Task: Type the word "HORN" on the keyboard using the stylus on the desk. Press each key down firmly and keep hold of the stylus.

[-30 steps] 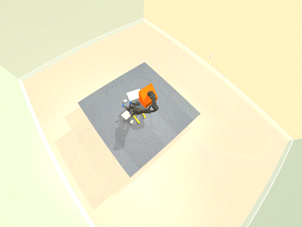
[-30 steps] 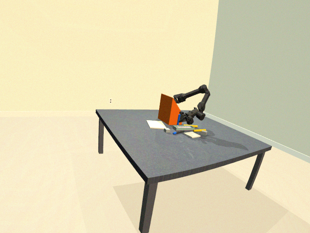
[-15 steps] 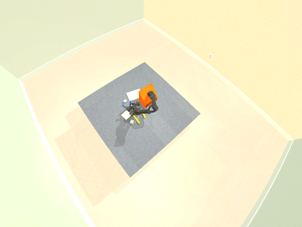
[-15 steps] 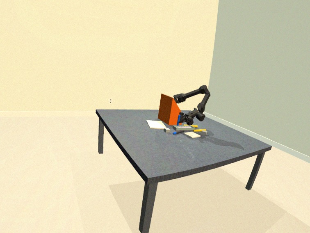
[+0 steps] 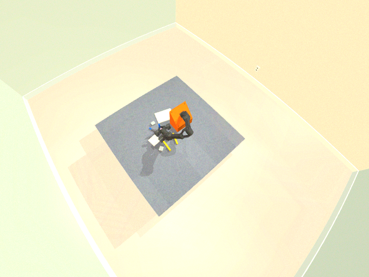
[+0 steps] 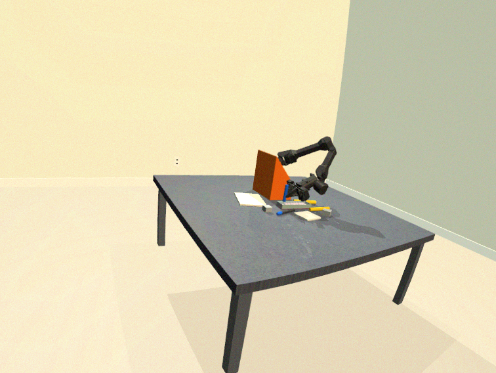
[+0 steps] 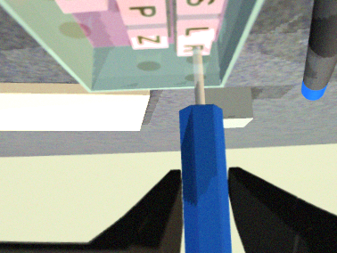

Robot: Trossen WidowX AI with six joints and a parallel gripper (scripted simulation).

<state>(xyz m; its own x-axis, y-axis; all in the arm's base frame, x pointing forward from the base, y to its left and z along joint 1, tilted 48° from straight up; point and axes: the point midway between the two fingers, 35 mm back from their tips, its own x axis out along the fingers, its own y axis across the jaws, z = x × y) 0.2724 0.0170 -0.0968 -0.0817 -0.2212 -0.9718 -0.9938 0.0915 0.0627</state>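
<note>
Right now the blue-tipped pen is 70 mm ahead of my gripper tip, 50 mm to the right of it and 60 mm below it. Also, from my gripper tip: white pad: 130 mm ahead, 70 mm to the left, 70 mm below; stylus: 10 mm below; grey block: 20 mm ahead, 110 mm to the right, 60 mm below.
</note>
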